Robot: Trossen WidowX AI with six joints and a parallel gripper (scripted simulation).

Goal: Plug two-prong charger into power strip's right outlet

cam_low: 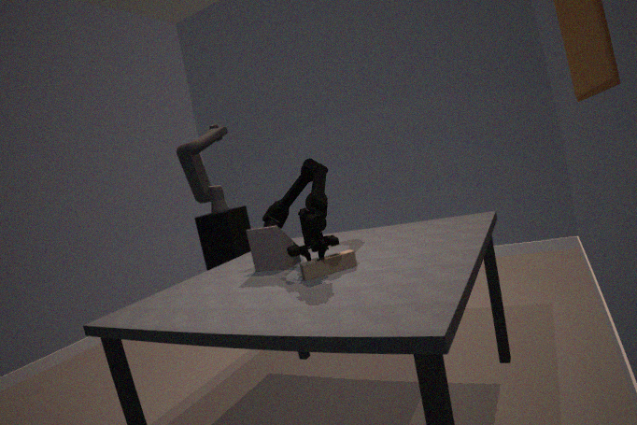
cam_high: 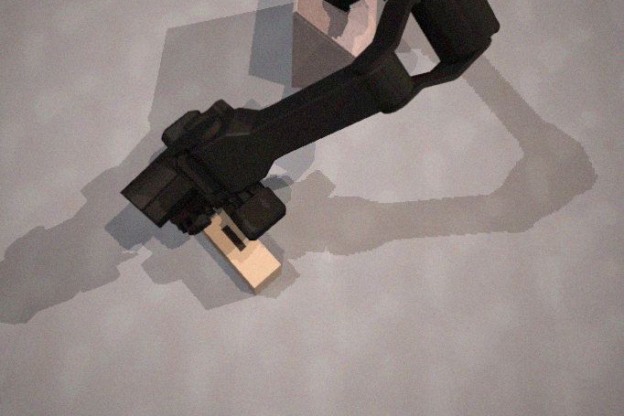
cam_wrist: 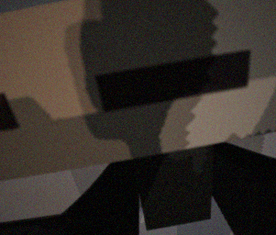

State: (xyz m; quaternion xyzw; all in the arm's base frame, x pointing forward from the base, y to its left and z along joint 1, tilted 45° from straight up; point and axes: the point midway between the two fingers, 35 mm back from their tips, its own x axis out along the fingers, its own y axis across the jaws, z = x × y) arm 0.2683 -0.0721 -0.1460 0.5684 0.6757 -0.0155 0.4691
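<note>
Now: gripper tip 1 cm short of the dark two-prong charger, 1 cm to the left of it and 1 cm below it.
</note>
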